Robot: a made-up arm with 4 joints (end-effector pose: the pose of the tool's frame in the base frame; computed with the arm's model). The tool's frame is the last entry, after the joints. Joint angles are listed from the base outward.
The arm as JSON. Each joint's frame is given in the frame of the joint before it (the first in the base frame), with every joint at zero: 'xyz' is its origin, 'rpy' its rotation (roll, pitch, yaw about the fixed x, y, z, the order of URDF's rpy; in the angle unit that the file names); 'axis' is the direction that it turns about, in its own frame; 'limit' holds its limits. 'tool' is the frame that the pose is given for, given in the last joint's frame.
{
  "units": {
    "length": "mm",
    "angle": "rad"
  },
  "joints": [
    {
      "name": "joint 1",
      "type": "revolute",
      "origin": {
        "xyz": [
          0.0,
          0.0,
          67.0
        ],
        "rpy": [
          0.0,
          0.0,
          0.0
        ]
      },
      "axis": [
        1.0,
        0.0,
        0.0
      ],
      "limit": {
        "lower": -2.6,
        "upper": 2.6
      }
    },
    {
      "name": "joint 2",
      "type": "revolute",
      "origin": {
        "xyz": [
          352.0,
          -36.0,
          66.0
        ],
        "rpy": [
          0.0,
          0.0,
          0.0
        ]
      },
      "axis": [
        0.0,
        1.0,
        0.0
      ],
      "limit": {
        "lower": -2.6,
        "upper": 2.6
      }
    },
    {
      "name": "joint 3",
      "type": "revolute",
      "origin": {
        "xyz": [
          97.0,
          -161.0,
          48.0
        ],
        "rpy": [
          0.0,
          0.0,
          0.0
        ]
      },
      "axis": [
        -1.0,
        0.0,
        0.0
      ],
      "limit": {
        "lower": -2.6,
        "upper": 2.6
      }
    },
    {
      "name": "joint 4",
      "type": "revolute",
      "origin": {
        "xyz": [
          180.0,
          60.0,
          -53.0
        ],
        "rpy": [
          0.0,
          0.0,
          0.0
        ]
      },
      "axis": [
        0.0,
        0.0,
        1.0
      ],
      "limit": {
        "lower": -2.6,
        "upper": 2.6
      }
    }
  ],
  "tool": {
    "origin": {
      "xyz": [
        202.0,
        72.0,
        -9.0
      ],
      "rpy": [
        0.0,
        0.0,
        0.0
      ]
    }
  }
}
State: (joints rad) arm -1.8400 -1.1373 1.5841 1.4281
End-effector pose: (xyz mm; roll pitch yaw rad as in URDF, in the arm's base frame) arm 651.3 248.9 270.7 2.8810 -0.0891 -0.2775
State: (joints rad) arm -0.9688 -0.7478 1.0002 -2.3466
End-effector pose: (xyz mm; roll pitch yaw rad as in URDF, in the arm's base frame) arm 402.2 54.1 494.7 2.0848 -0.3021 -2.8790
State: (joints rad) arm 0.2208 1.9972 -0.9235 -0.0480
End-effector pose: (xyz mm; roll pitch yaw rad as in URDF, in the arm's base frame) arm 251.0 19.4 -356.8 -2.6345 1.0721 2.7838
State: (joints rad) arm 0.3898 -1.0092 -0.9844 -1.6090
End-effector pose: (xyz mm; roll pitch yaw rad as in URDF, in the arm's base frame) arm 624.1 -321.7 257.0 1.6287 0.7076 -0.4503
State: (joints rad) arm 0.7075 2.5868 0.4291 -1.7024
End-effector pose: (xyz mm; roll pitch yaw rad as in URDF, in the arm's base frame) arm 106.8 -175.7 -279.8 -2.1272 0.9270 -0.9911
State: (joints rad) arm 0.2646 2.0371 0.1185 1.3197
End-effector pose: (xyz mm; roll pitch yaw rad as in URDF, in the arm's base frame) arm 195.2 102.4 -53.7 1.9840 -0.0871 1.7873
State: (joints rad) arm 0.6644 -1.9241 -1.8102 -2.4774
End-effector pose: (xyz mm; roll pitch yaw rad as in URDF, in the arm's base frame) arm 347.5 -231.4 187.3 2.1722 0.3346 0.4880
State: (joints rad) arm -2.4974 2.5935 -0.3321 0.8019
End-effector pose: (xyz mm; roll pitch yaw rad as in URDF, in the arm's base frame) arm 77.7 -163.6 177.4 -0.5704 -0.0416 -2.0621
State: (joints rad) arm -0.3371 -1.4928 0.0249 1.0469
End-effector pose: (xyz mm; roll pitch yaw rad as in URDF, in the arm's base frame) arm 397.3 193.6 400.9 -1.5044 -0.1838 1.5093
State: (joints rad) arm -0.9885 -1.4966 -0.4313 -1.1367
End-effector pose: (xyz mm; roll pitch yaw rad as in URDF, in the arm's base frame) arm 430.7 267.5 549.1 0.4480 -1.1280 -0.2995
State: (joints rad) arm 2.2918 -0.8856 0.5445 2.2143
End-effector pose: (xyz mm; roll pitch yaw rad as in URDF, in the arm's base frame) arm 489.6 -9.9 -43.5 -1.2809 -1.4595 2.1291
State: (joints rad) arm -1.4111 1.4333 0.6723 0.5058
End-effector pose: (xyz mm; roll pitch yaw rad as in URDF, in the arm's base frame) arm 272.7 -373.1 70.5 -2.3451 0.5452 -1.7817
